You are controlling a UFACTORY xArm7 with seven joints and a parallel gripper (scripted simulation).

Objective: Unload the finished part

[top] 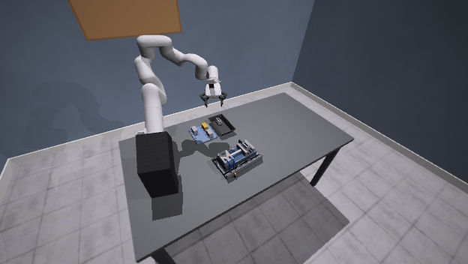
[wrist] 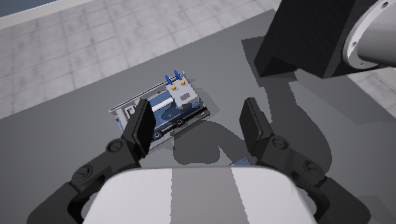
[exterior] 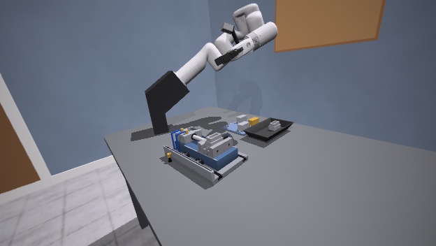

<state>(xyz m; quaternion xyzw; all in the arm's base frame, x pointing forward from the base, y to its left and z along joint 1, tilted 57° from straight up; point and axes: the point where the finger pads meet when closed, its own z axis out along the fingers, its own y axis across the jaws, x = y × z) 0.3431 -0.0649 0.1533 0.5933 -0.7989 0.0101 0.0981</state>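
My hand is 90 mm short of the steel rod, 170 mm to the left of it and 290 mm above it. From my hand the other things lie so: brass block: 30 mm behind, 210 mm to the left, 340 mm below; vise: 110 mm ahead, 170 mm to the right, 330 mm below.
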